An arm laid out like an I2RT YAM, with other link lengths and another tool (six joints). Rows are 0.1 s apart.
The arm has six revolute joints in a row. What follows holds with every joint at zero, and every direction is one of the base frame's.
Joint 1 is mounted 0.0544 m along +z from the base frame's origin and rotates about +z.
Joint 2 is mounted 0.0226 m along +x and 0.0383 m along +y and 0.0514 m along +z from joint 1 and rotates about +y.
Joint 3 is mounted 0.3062 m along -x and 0.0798 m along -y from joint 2 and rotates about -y.
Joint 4 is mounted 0.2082 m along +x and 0.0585 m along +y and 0.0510 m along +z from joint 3 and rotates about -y.
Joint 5 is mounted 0.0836 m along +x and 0.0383 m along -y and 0.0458 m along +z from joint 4 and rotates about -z.
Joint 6 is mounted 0.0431 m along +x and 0.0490 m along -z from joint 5 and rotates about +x.
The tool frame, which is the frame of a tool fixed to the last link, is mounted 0.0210 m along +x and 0.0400 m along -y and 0.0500 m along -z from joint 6; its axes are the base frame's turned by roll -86.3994, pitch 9.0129 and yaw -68.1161 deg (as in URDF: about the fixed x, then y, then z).
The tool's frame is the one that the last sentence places.
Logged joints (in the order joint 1, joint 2, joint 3, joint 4, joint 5, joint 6), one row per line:
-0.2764, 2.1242, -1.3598, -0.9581, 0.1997, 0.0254
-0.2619, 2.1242, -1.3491, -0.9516, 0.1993, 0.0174
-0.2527, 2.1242, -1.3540, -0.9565, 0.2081, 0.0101
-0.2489, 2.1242, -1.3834, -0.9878, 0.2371, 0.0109
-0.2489, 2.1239, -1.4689, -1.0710, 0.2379, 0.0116
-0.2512, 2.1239, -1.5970, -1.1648, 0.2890, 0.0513
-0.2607, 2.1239, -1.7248, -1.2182, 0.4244, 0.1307
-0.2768, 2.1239, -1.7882, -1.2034, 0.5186, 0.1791
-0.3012, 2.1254, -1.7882, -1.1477, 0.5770, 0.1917
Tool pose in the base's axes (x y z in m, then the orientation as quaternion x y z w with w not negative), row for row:
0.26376, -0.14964, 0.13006, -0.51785, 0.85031, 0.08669, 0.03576
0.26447, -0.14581, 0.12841, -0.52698, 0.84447, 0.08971, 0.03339
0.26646, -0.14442, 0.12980, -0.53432, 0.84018, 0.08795, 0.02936
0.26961, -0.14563, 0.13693, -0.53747, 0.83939, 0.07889, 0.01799
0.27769, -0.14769, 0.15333, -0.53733, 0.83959, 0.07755, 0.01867
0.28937, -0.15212, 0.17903, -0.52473, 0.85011, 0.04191, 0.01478
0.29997, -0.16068, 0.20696, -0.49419, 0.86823, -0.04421, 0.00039
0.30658, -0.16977, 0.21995, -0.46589, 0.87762, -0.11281, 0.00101
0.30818, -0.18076, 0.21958, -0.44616, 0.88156, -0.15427, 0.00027
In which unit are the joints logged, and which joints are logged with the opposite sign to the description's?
The joints are logged in radians. Opposite sign: joint 3.
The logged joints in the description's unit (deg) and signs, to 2 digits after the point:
-15.84, 121.71, 77.91, -54.90, 11.44, 1.46
-15.01, 121.71, 77.30, -54.52, 11.42, 1.00
-14.48, 121.71, 77.58, -54.80, 11.92, 0.58
-14.26, 121.71, 79.26, -56.60, 13.58, 0.62
-14.26, 121.69, 84.16, -61.36, 13.63, 0.66
-14.39, 121.69, 91.50, -66.74, 16.56, 2.94
-14.94, 121.69, 98.82, -69.80, 24.32, 7.49
-15.86, 121.69, 102.46, -68.95, 29.71, 10.26
-17.26, 121.78, 102.46, -65.76, 33.06, 10.98

